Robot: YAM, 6 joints.
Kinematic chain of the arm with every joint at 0, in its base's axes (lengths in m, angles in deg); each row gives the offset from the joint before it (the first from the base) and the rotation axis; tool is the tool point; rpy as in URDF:
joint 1: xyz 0 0 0.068 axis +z
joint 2: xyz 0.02 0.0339 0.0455 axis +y
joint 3: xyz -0.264 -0.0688 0 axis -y
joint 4: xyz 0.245 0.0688 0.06 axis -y
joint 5: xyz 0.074 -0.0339 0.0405 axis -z
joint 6: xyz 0.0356 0 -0.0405 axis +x
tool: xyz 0 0 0 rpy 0 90 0
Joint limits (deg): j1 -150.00..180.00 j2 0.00..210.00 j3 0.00..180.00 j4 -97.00..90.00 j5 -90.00..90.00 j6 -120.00..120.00
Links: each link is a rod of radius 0.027 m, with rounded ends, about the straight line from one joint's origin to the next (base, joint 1, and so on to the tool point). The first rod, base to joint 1, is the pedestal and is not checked.
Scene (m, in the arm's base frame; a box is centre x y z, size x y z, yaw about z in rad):
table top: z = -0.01
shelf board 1: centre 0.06 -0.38 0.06 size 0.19 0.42 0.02 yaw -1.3
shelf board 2: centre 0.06 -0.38 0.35 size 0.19 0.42 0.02 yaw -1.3
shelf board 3: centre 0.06 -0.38 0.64 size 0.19 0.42 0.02 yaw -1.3
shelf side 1: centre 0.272 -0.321 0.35 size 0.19 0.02 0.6 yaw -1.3
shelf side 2: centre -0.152 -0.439 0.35 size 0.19 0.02 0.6 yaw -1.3
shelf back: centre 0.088 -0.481 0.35 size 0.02 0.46 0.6 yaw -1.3
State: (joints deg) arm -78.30 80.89 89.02 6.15 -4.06 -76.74
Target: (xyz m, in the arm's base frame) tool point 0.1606 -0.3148 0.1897
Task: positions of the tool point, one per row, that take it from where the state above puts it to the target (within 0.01 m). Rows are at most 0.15 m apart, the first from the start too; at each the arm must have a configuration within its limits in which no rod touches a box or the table.
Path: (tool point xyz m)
1: 0.0469 -0.2442 0.5024
2: 0.0305 -0.1798 0.4952
3: 0.0710 -0.2049 0.3916
4: 0.1034 -0.1889 0.2857
5: 0.1123 -0.1410 0.1897
6: 0.1339 -0.1945 0.2019
7: 0.1507 -0.2535 0.2021
8: 0.1606 -0.3148 0.1897

